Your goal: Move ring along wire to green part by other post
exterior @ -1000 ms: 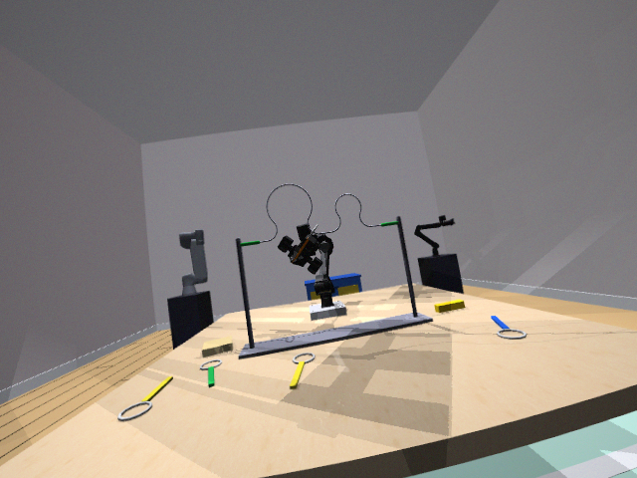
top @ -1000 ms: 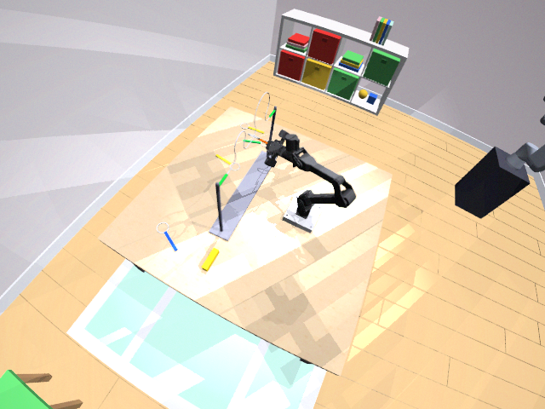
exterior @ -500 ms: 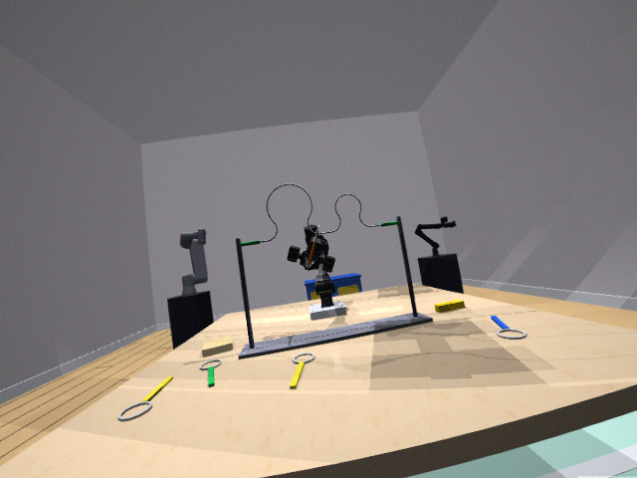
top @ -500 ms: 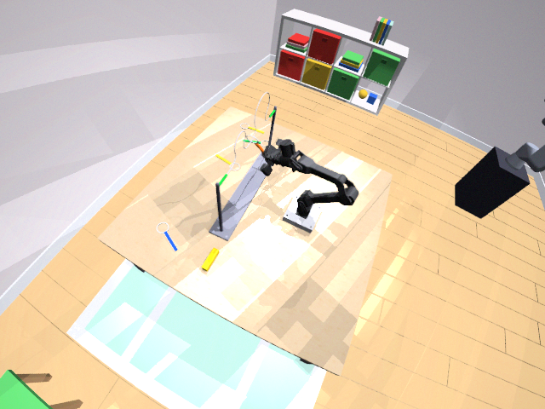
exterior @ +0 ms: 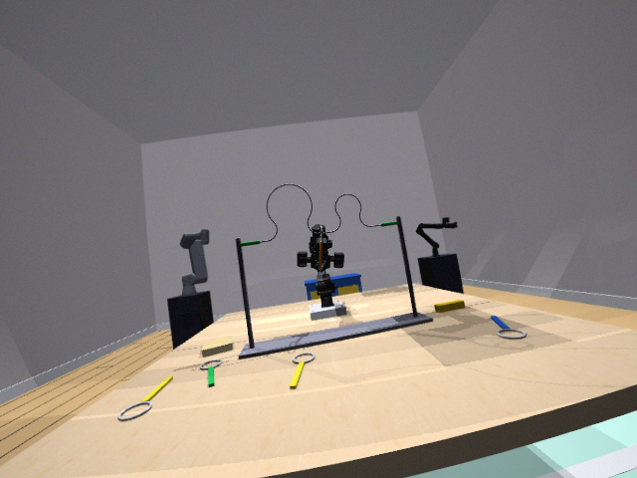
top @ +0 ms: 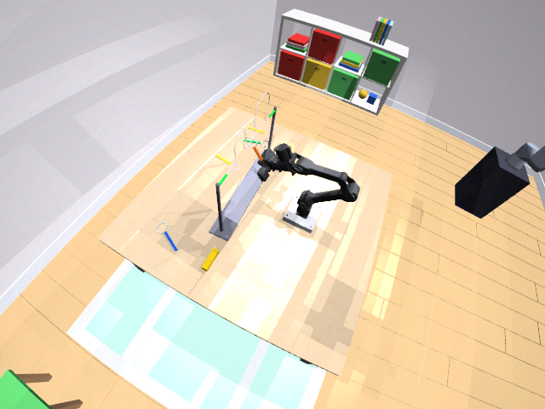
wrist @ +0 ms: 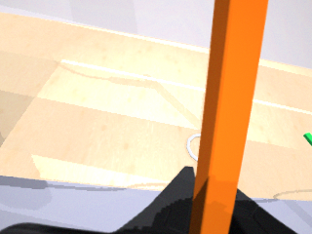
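The orange-handled ring lies 90 mm above my gripper tip, 10 mm to the left of it and 10 mm ahead of it. From my gripper tip the other things lie so: blue-handled ring (480 mm to the left, 230 mm below, 230 mm ahead); yellow block (480 mm to the left, 220 mm below, 30 mm behind); tan block (410 mm to the right, 220 mm below, 10 mm behind).
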